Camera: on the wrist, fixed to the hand. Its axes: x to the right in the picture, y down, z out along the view.
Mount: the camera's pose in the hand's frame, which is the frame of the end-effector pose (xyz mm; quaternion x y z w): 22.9 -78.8 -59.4 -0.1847 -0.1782 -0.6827 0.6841
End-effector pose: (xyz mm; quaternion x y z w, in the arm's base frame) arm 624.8 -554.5 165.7 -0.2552 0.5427 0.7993 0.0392
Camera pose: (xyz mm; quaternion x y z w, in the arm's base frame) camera 653.4 -580.0 71.9 -0.4099 0.0424 0.6657 0.6221
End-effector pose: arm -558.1 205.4 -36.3 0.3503 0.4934 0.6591 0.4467
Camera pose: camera -600.7 215.7 -127.6 -0.0623 0.3753 0.1746 0.9082
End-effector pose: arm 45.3 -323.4 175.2 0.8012 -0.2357 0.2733 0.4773
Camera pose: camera 99.9 -238.9 163.7 0.6696 0.2502 -0.3252 0.6191
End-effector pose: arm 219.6 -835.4 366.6 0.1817 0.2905 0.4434 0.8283
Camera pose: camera 241.0 -856.2 269.8 -0.1480 0.0933 -0.2409 0.9547
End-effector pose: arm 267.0 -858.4 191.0 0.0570 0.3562 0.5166 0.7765
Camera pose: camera 295.5 -891.9 99.8 -0.2556 0.0488 -0.1211 0.9579
